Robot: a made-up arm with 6 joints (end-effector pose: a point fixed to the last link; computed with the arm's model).
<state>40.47 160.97 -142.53 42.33 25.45 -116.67</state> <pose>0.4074 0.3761 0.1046 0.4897 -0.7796 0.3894 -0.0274</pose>
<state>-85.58 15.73 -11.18 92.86 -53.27 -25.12</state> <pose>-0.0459 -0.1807 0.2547 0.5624 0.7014 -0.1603 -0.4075</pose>
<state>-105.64 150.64 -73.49 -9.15 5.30 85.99</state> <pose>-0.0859 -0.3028 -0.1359 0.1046 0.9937 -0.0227 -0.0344</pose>
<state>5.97 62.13 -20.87 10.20 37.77 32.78</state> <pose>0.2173 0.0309 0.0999 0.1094 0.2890 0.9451 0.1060</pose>
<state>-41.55 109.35 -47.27 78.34 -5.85 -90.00</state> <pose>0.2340 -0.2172 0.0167 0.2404 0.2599 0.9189 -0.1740</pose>
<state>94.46 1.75 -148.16 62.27 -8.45 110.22</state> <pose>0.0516 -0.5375 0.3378 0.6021 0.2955 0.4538 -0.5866</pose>
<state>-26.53 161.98 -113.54 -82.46 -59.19 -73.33</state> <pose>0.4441 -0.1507 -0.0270 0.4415 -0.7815 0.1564 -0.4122</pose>
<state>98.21 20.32 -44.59 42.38 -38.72 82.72</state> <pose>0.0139 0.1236 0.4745 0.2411 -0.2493 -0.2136 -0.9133</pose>
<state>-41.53 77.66 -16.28 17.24 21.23 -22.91</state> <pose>0.1511 -0.1231 0.0288 0.1270 0.2903 0.9485 0.0015</pose>
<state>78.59 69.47 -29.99 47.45 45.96 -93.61</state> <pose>0.0104 0.2519 0.1271 0.1163 -0.8929 0.3161 0.2989</pose>
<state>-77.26 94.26 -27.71 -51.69 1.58 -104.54</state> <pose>0.0523 -0.2392 0.0148 0.1162 0.6156 -0.7514 0.2073</pose>
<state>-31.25 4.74 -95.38 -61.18 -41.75 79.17</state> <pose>-0.2114 0.1792 0.5501 0.9168 -0.3741 -0.0678 -0.1220</pose>
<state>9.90 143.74 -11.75 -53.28 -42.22 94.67</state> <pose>-0.0114 0.0388 -0.0816 0.2012 -0.3468 -0.8924 -0.2071</pose>
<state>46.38 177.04 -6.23 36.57 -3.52 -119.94</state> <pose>-0.1169 -0.1265 0.0119 0.5685 0.7325 -0.3311 -0.1749</pose>
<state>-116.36 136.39 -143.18 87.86 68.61 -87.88</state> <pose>-0.1503 -0.4598 0.3560 0.6328 0.2261 0.6547 -0.3462</pose>
